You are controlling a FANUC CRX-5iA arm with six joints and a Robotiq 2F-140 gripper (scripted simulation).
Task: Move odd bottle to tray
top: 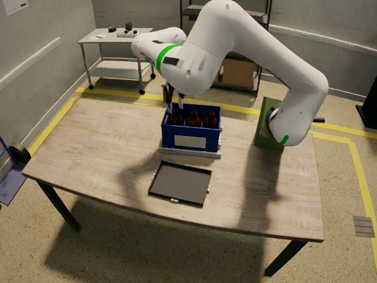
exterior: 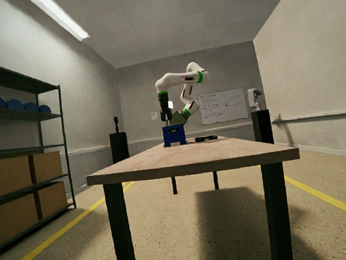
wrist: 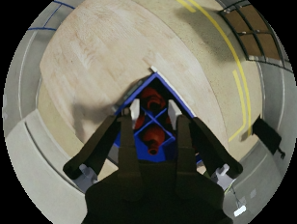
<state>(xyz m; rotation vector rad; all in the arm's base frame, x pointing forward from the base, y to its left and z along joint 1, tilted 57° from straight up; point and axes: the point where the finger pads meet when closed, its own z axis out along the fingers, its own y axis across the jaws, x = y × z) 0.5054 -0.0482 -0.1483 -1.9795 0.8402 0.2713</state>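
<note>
My gripper is now 90 mm past the bottle and 110 mm above it. Round my hand: dark tray (90 mm behind, 320 mm to the left, 180 mm below); then blue crate (90 mm behind, 40 mm to the left, 110 mm below).
</note>
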